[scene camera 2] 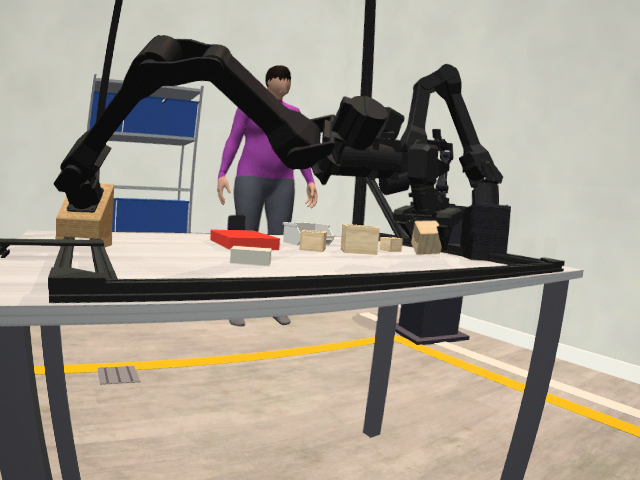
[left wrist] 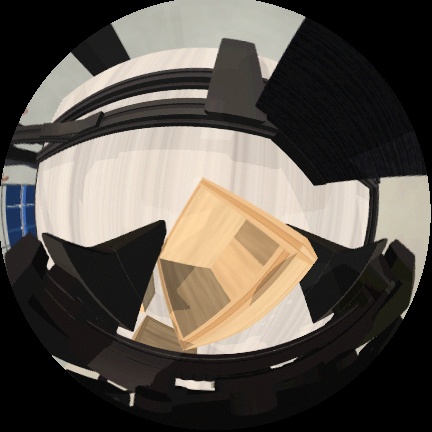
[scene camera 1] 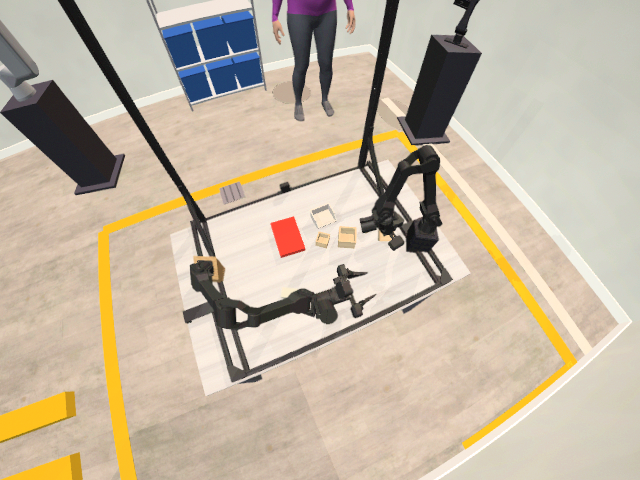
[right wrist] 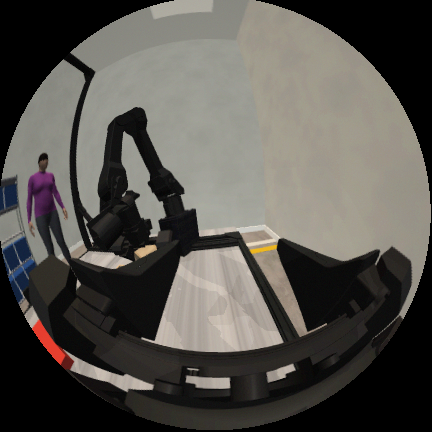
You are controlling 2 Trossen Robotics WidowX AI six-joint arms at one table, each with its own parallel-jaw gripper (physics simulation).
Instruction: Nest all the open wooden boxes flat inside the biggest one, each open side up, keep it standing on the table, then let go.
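Seen in the pictures: left gripper, between the fingertips: (scene camera 2: 430,248) (left wrist: 225,228) (scene camera 1: 387,236); right gripper, between the fingertips: (scene camera 1: 372,283) (right wrist: 230,245); left arm's base, origin of its link: (scene camera 2: 486,207) (scene camera 1: 426,229) (right wrist: 176,213); right arm's base, origin of its link: (scene camera 2: 85,200) (scene camera 1: 205,267).
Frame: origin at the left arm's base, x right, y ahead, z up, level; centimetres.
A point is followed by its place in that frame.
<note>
Several open wooden boxes lie on the white table. A pale, wide box (scene camera 1: 323,216) {x 7.5, y 44.9, z -12.4 cm} stands at the back. In front of it are a small box (scene camera 1: 323,239) {x -4.7, y 43.2, z -12.6 cm} and a medium box (scene camera 1: 347,236) {x -1.5, y 32.5, z -12.6 cm}, both open side up. Another wooden box (left wrist: 233,266) {x -1.6, y 16.1, z -10.7 cm} stands tilted on an edge between the fingers of my left gripper (left wrist: 225,228) {x 0.5, y 14.3, z -11.4 cm}, which is open around it. This box also shows in scene camera 2 (scene camera 2: 426,236) {x -3.8, y 16.8, z -8.3 cm}, with a tiny box (scene camera 2: 390,244) {x 1.6, y 24.5, z -11.3 cm} beside it. My right gripper (scene camera 1: 370,285) {x -29.2, y 23.0, z 5.8 cm} is open and empty, held above the front of the table.
A flat red block (scene camera 1: 288,236) {x -6.7, y 58.9, z -10.5 cm} lies left of the boxes and a small grey block (scene camera 2: 250,255) {x -34.3, y 53.2, z -11.5 cm} nearer the front. A wooden box (scene camera 1: 214,268) {x -29.1, y 84.6, z -4.1 cm} sits by the right arm's base. Black frame rails edge the table. A person (scene camera 1: 311,52) stands behind.
</note>
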